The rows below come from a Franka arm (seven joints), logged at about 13 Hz.
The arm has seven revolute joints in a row. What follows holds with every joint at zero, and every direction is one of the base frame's. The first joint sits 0.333 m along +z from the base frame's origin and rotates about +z. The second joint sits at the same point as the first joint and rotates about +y. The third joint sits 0.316 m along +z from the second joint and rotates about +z. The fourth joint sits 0.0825 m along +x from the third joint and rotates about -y. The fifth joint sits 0.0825 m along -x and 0.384 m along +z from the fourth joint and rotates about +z. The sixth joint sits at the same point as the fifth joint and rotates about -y. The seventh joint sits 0.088 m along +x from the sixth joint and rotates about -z. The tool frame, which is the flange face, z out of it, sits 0.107 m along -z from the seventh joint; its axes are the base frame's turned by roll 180, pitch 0 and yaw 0 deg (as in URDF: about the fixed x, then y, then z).
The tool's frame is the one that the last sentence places.
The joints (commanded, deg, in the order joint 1, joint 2, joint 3, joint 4, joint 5, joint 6, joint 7), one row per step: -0.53 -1.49 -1.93 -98.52 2.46 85.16 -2.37; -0.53 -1.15 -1.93 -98.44 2.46 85.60 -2.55; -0.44 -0.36 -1.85 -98.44 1.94 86.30 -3.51; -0.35 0.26 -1.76 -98.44 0.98 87.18 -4.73; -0.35 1.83 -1.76 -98.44 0.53 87.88 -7.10; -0.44 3.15 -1.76 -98.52 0.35 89.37 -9.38; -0.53 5.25 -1.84 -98.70 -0.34 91.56 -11.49; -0.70 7.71 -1.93 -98.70 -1.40 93.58 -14.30; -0.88 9.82 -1.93 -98.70 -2.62 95.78 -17.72
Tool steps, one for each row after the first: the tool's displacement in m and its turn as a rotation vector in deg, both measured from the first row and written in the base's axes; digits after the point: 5 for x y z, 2 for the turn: 0.00242 -0.00009 -0.00202 0.01 -0.19 0.16; 0.00703 0.00035 -0.00864 -0.33 -0.12 1.31; 0.01125 0.00005 -0.01352 -1.07 -0.38 2.80; 0.01846 -0.00092 -0.02767 -1.01 0.44 5.19; 0.02600 -0.00229 -0.03937 -0.76 0.29 7.36; 0.03682 -0.00544 -0.05895 -1.05 0.40 9.40; 0.04787 -0.01010 -0.08126 -1.49 0.93 12.20; 0.05758 -0.01420 -0.10025 -1.96 1.00 15.80
